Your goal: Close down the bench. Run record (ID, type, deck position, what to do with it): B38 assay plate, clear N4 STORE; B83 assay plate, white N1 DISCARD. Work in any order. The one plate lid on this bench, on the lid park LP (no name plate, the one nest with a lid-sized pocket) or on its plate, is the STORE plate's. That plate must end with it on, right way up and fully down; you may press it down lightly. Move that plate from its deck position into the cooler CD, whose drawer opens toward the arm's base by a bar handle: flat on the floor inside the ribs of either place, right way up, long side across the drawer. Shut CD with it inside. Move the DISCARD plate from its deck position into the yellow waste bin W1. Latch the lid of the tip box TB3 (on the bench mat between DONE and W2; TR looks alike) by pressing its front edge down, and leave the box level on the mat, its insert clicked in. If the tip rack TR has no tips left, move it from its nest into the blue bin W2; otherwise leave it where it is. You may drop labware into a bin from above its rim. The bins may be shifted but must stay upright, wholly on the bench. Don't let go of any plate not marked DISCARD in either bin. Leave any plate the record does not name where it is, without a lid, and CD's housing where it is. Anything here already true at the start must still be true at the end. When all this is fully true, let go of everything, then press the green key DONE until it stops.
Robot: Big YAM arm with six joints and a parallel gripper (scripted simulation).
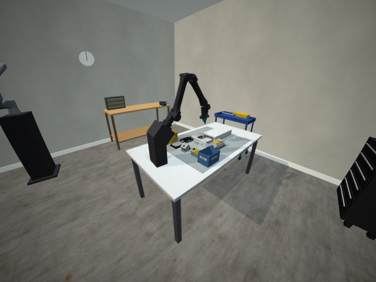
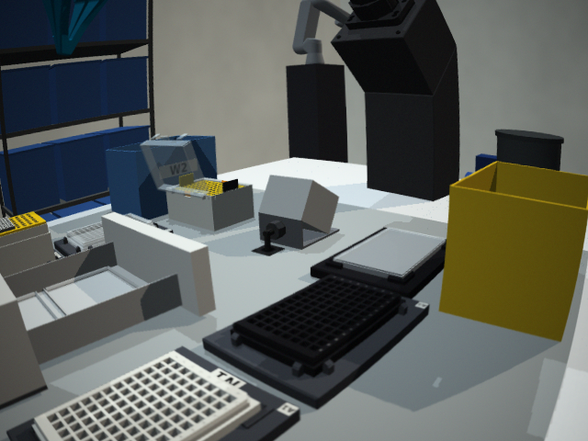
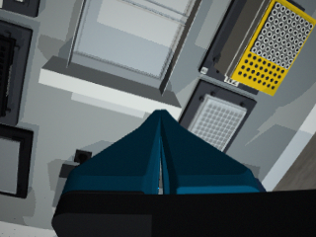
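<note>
The tip box lid lies 21 cm behind my hand, 18 cm to the right of it and 17 cm below it. Round my hand: white plate: 25 cm below, 21 cm to the left, 4 cm ahead; then tip rack TR: 21 cm below, 18 cm to the right, 8 cm ahead; then cooler drawer: 24 cm below, 3 cm ahead, 1 cm to the left.
</note>
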